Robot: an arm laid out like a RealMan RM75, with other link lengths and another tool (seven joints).
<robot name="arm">
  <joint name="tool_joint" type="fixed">
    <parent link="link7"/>
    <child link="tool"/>
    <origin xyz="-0.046 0.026 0.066" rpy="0 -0.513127 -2.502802"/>
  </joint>
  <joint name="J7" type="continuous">
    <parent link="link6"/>
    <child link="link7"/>
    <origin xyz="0 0 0.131"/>
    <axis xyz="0 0 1"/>
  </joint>
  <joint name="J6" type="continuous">
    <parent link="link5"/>
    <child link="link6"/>
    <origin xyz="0 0 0"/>
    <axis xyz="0 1 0"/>
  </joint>
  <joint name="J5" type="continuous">
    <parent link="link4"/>
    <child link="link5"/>
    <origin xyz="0 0 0.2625"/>
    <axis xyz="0 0 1"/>
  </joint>
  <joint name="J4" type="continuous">
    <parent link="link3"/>
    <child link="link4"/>
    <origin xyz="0 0 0"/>
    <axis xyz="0 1 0"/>
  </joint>
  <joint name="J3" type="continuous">
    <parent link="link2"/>
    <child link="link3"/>
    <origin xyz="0 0 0.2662"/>
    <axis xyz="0 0 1"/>
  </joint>
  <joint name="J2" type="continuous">
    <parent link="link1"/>
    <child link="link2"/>
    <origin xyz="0 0 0"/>
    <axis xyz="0 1 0"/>
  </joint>
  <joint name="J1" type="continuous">
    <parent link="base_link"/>
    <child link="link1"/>
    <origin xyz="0 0 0.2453"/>
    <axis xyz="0 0 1"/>
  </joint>
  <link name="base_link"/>
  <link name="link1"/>
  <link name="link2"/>
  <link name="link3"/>
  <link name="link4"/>
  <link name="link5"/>
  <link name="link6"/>
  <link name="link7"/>
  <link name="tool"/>
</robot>
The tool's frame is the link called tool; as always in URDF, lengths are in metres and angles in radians. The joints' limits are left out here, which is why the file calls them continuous.
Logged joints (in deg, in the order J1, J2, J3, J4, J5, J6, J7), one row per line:
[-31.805, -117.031, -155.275, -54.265, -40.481, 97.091, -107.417]
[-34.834, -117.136, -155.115, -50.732, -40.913, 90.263, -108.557]
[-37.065, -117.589, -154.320, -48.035, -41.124, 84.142, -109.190]
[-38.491, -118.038, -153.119, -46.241, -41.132, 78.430, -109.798]
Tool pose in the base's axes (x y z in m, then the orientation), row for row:
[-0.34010, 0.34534, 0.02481, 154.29, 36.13, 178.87]
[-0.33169, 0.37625, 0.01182, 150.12, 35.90, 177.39]
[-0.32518, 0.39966, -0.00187, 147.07, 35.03, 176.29]
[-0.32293, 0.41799, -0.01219, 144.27, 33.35, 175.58]
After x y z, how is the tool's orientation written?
As angles about the fixed x, y, z axes (roll, pitch, yaw), in degrees.
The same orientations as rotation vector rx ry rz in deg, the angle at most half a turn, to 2 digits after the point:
[-9.08, 140.76, 31.65]
[-8.88, 139.81, 36.20]
[-8.48, 139.63, 39.72]
[-8.09, 140.19, 43.40]

